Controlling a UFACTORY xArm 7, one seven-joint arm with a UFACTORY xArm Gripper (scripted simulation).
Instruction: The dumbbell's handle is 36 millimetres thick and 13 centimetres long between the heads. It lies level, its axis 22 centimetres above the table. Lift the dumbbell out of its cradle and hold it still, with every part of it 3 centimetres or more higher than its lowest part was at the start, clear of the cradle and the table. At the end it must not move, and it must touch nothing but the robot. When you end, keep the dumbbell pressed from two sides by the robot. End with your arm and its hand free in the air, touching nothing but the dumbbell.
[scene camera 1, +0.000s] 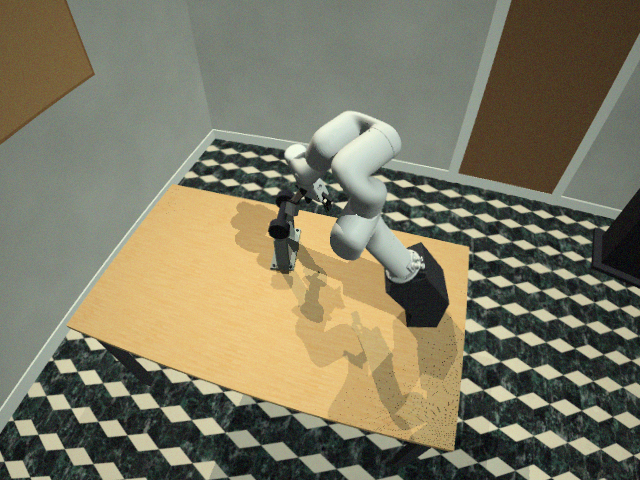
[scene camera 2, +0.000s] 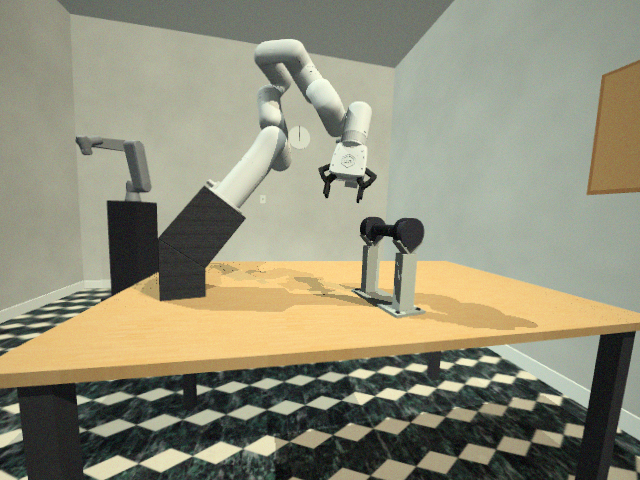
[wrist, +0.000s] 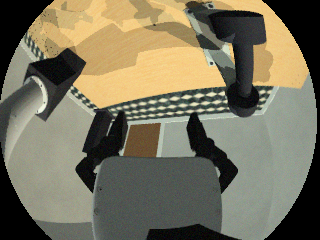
Scene:
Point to a black dumbbell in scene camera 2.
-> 410, 231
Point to a cradle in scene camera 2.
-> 401, 304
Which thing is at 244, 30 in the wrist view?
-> A black dumbbell.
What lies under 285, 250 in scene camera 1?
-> A cradle.

